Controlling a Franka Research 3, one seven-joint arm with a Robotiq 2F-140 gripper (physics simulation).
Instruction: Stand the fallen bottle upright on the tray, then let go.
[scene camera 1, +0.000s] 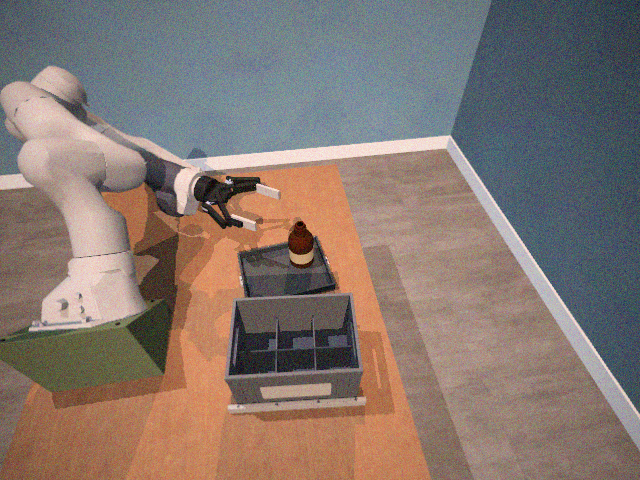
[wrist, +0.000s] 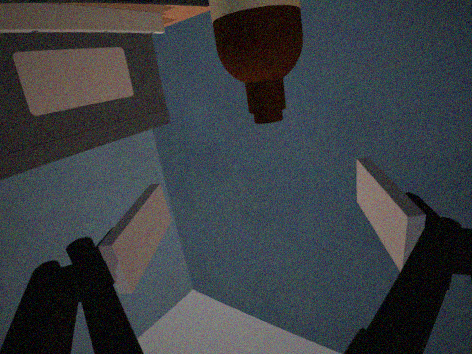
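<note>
A brown bottle (scene camera 1: 300, 242) (wrist: 259, 45) with a cream label stands upright on the dark tray (scene camera 1: 263, 292), towards its back right part. In the wrist view the bottle appears upside down at the top, its neck pointing down, and its base is cut off by the frame edge. My gripper (scene camera 1: 268, 208) (wrist: 257, 192) is open and empty. It is above and to the left of the bottle in the scene view, with its pale fingertips clear of the bottle.
A grey divided box (scene camera 1: 293, 386) (wrist: 145, 85) stands in front of the tray, close to its front edge. The tray and box are on an orange-brown wooden table top (scene camera 1: 289, 444). The arm's green base (scene camera 1: 87, 361) is at the left. Blue walls rise behind.
</note>
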